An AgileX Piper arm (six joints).
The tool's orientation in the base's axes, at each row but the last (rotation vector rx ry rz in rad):
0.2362 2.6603 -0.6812
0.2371 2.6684 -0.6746
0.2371 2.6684 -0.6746
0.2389 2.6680 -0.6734
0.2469 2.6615 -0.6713
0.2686 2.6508 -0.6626
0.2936 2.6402 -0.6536
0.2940 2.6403 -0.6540
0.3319 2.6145 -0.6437
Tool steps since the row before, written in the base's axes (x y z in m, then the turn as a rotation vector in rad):
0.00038 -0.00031 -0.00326 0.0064 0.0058 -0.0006
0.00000 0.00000 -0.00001 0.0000 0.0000 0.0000
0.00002 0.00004 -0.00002 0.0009 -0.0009 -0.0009
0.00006 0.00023 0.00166 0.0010 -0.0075 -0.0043
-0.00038 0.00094 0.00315 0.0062 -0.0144 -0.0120
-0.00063 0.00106 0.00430 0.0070 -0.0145 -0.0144
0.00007 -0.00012 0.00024 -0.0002 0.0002 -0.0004
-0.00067 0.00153 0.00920 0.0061 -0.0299 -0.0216
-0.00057 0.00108 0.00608 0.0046 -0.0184 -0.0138
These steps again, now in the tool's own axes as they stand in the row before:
0.00095 0.00122 0.00291 -0.0052 0.0069 -0.0003
0.00000 0.00000 0.00001 0.0000 0.0000 0.0000
-0.00001 0.00005 0.00000 -0.0005 -0.0002 0.0015
-0.00070 -0.00049 -0.00144 0.0003 -0.0045 0.0075
-0.00086 -0.00060 -0.00314 -0.0019 -0.0059 0.0187
-0.00113 -0.00102 -0.00421 -0.0016 -0.0048 0.0210
-0.00018 -0.00018 -0.00011 0.0004 0.0003 0.0002
-0.00320 -0.00255 -0.00841 0.0007 -0.0155 0.0340
-0.00213 -0.00160 -0.00560 -0.0001 -0.0091 0.0216

